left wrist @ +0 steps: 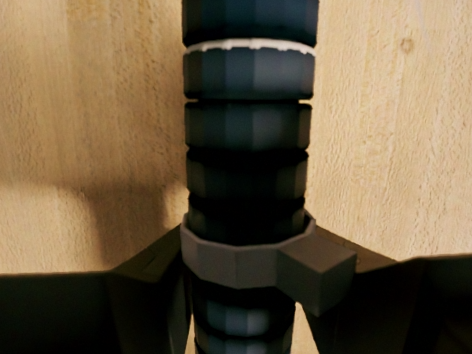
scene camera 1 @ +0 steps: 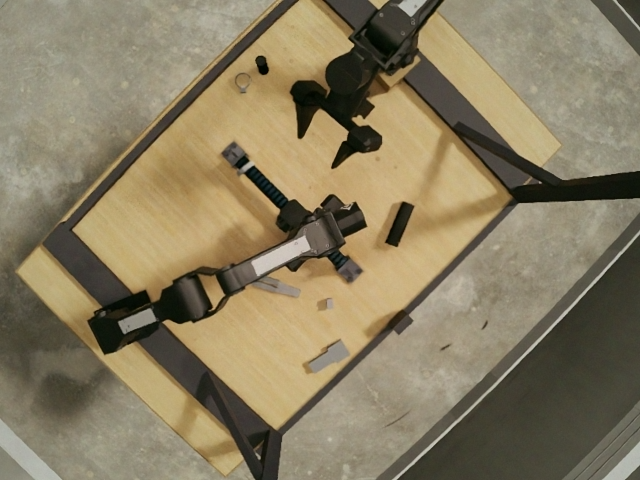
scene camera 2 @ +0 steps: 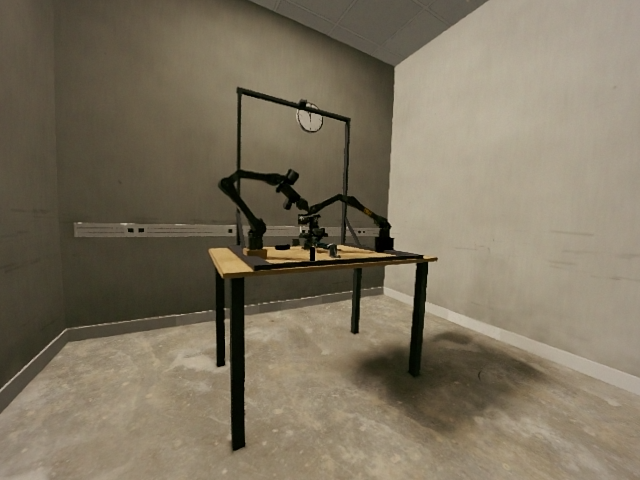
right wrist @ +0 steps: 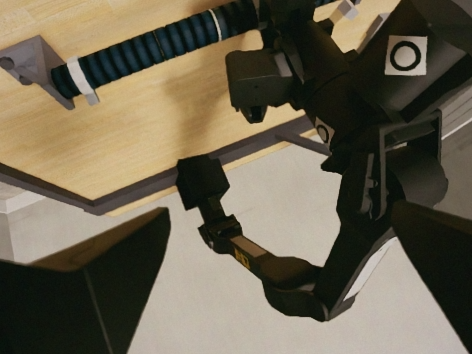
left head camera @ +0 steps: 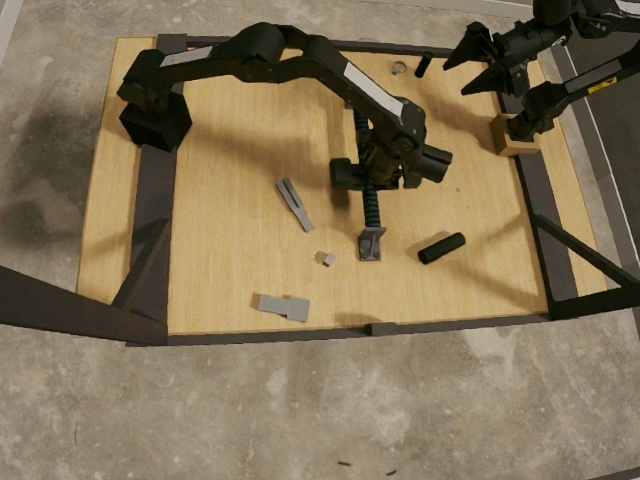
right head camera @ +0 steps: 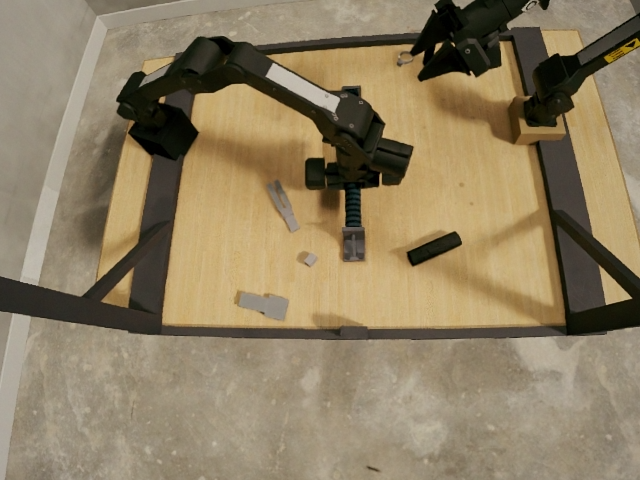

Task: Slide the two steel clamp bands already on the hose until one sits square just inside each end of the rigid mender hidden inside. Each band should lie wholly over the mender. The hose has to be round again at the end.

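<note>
The dark blue ribbed hose runs between two grey end brackets. My left gripper is shut on one steel clamp band, which encircles the hose, its block-like lug on the right in the left wrist view. A thin pale line crosses the hose beyond this band. The other band sits by the far bracket. My right gripper is open and empty, above the table. The mender is hidden inside the hose.
A black cylinder lies right of the near bracket. A forked grey piece, a small cube and a stepped grey block lie left. A loose ring clamp and a small black cylinder are at the back.
</note>
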